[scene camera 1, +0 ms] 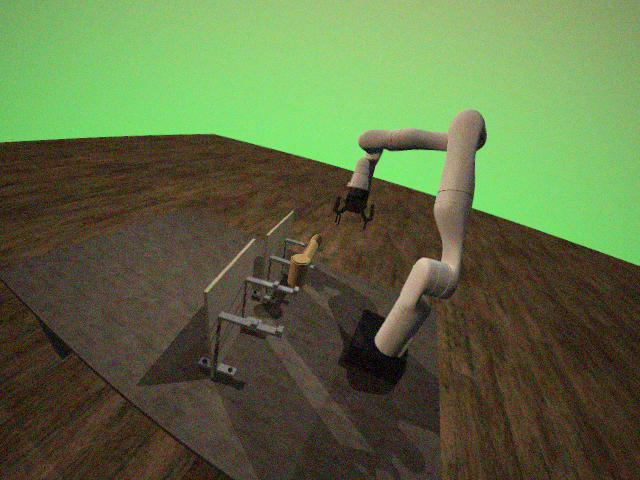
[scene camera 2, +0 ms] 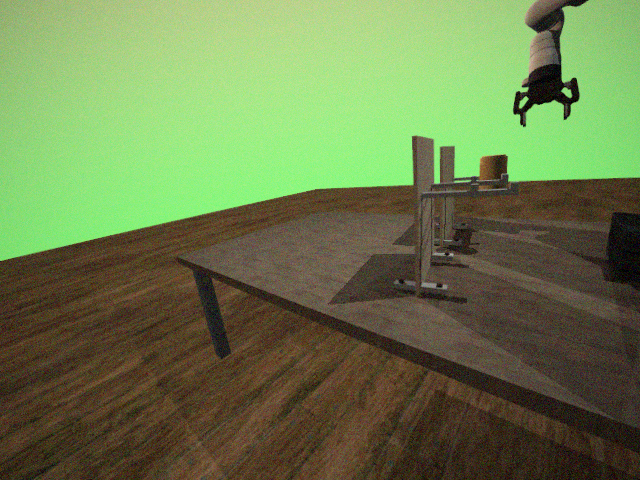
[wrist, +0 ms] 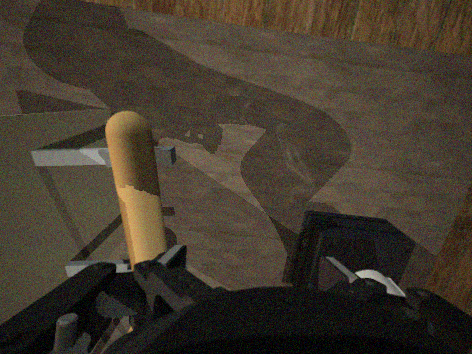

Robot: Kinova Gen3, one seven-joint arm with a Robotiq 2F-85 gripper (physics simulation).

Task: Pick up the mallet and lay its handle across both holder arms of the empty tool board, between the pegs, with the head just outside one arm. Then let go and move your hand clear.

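Frame: origin at the arm's base, x down, y right, z back, level; millimetres.
Seen in the pictures: gripper, fingertip midpoint: (scene camera 1: 349, 228) (scene camera 2: 544, 122) (wrist: 251, 266); arm's base, origin of the base link: (scene camera 1: 388, 344).
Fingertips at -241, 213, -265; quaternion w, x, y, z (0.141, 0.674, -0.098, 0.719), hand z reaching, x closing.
Pixels of each thing's middle, then the offset from my fingertips to it, as dx, dy, dz. Level surfaces: height alone.
- yellow mallet, body centre: (wrist: 147, 241) (scene camera 2: 493, 171) (scene camera 1: 308, 254) +122, -75, -108
- far tool board, body centre: (wrist: 108, 205) (scene camera 2: 466, 191) (scene camera 1: 290, 259) +184, -65, -184
- empty tool board, body centre: (scene camera 2: 451, 208) (scene camera 1: 251, 312) +174, -389, -134
- same table, its level: dx +333
The yellow mallet (scene camera 1: 311, 248) (scene camera 2: 493, 170) (wrist: 142, 210) lies with its handle across both arms of the far tool board (scene camera 1: 279, 238) (scene camera 2: 447, 167), its head outside the arm nearer the other board. The wrist view shows the rounded handle end; the fingers hide most of the head. The empty tool board (scene camera 1: 224, 289) (scene camera 2: 423, 165) stands upright on the near side, with two grey holder arms (scene camera 1: 248, 322) (scene camera 2: 465, 193) reaching toward the robot's base. My gripper (scene camera 1: 351, 225) (scene camera 2: 544, 121) (wrist: 251, 266) is open and empty, pointing down, above and to the right of the mallet in both scene views.
The black robot base (scene camera 1: 373, 356) (scene camera 2: 623, 248) (wrist: 352, 245) stands on the same table (scene camera 1: 144, 268) (scene camera 2: 299, 248), on the side that the holder arms point to. The two boards stand in a row with a narrow gap between them. Broad shadows lie over the table.
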